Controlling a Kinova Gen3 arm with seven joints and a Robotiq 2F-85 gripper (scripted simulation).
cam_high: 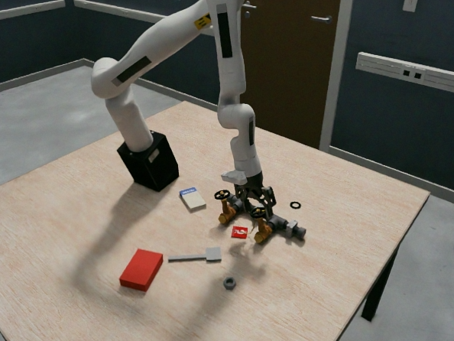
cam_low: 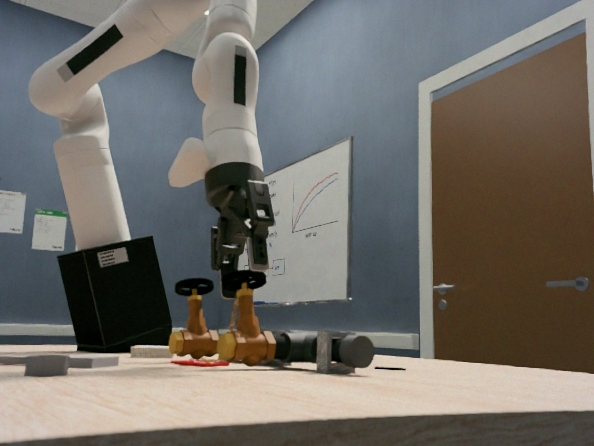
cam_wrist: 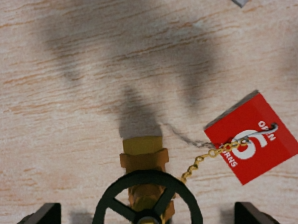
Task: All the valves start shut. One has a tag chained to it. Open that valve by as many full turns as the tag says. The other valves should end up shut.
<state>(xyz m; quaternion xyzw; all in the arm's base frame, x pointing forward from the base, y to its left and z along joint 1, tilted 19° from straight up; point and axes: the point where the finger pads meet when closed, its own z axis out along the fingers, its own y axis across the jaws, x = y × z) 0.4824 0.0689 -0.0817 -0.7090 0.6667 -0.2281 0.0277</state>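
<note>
Now: hand 100 mm above the red tag, 60 mm past it and 30 mm to the left of it. Also, from my hand: red block (350 mm to the right, 130 mm behind, 80 mm below); white card box (290 mm behind, 90 mm below, 30 mm to the right); grey t-shaped tool (190 mm to the right, 90 mm below, 60 mm behind).
</note>
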